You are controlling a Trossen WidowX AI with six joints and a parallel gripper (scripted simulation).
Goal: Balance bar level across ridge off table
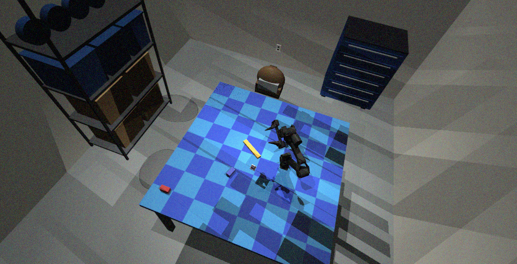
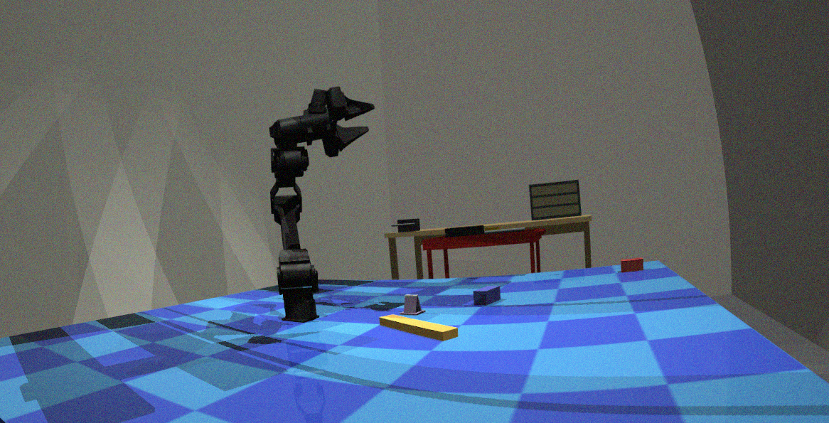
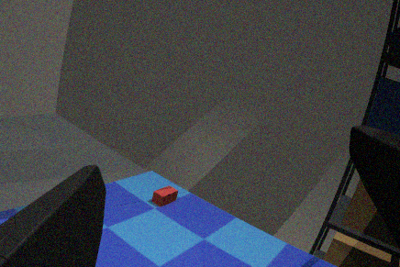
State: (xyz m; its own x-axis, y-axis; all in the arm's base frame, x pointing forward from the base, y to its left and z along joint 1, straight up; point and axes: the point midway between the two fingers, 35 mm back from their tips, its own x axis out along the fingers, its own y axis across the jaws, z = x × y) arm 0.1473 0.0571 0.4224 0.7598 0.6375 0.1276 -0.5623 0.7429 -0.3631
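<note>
The bar is 42 cm below my gripper tip, 12 cm to the right of it and 12 cm ahead of it. The rest, counted from my gripper tip: purple block 41 cm below, 19 cm ahead, 13 cm to the left; then red block 57 cm ahead, 42 cm to the left, 41 cm below.
</note>
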